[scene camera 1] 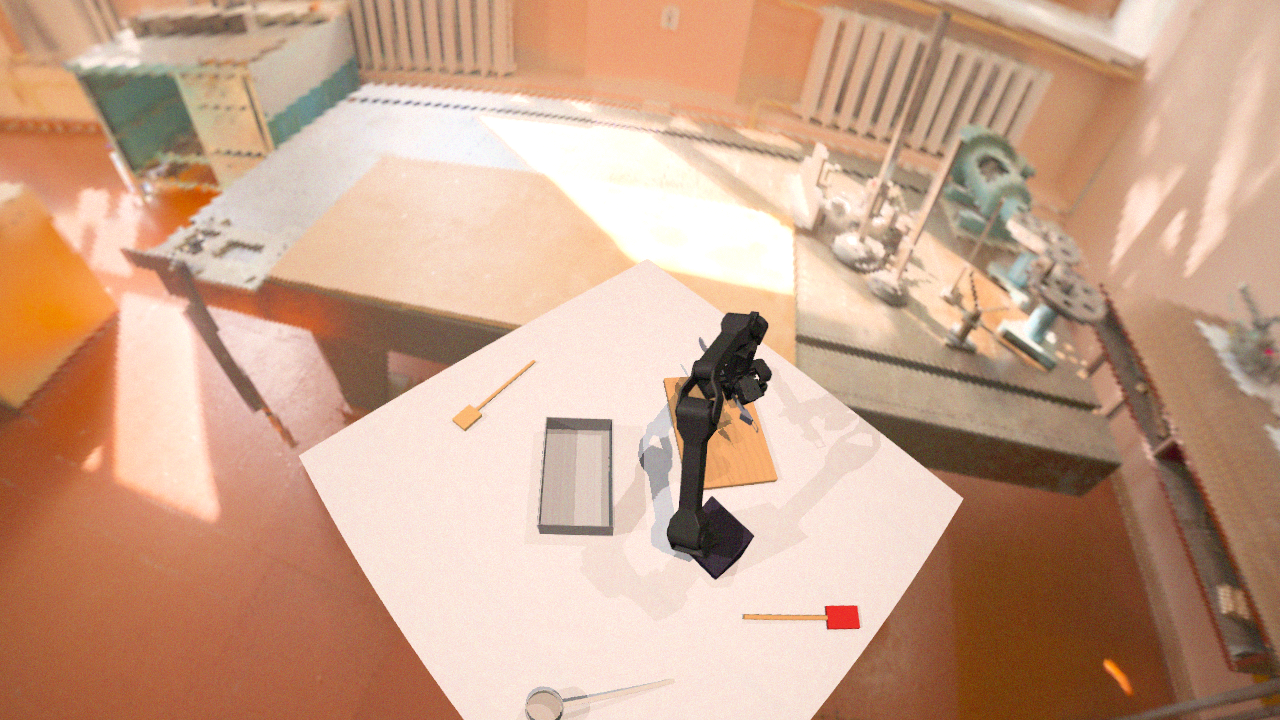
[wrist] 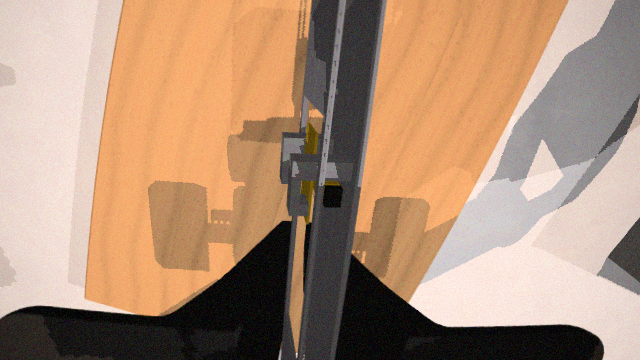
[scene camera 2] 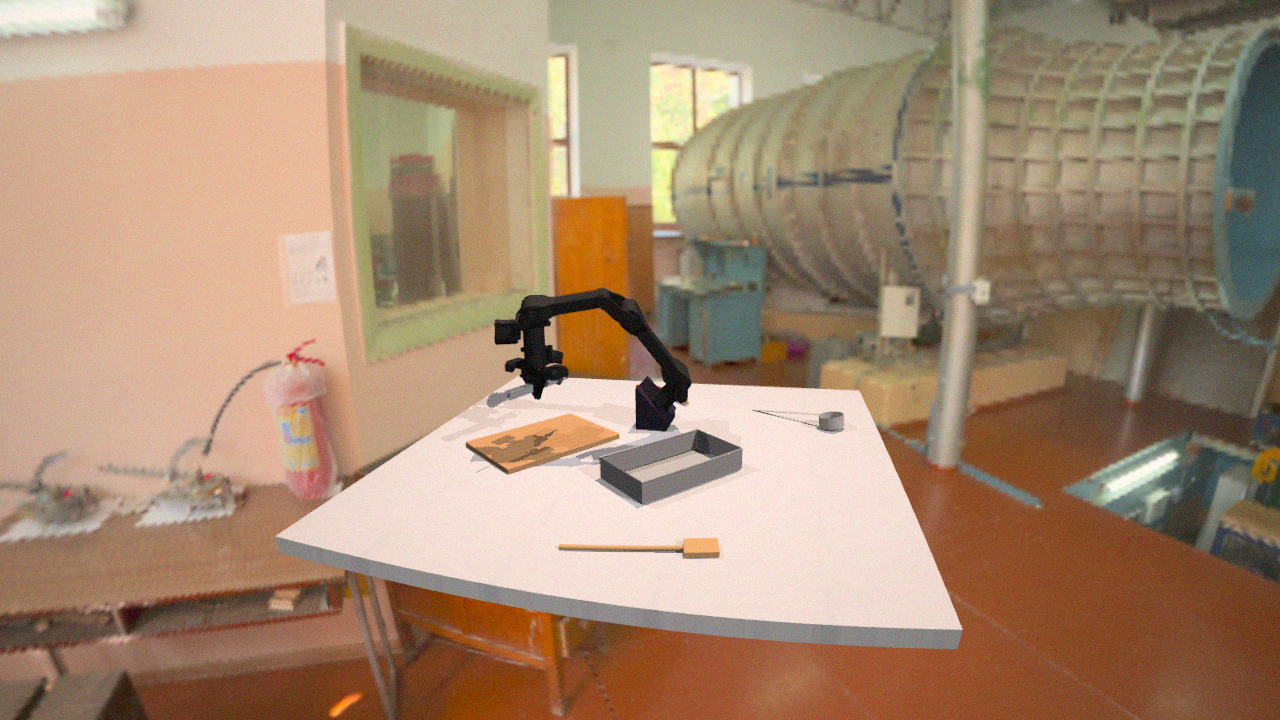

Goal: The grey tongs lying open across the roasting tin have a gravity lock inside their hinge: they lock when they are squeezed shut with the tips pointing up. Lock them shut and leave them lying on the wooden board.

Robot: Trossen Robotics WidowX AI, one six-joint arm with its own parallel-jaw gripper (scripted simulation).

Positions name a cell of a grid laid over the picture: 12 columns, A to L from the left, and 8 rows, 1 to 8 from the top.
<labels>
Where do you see a roasting tin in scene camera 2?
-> G6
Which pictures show the wooden spatula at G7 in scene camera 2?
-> Scene camera 1 and scene camera 2 only.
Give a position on a red-headed spatula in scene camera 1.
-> H7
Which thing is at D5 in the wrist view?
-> A wooden board.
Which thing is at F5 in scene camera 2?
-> The gripper.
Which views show the gripper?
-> Scene camera 1, the wrist view and scene camera 2: all of them.
</labels>
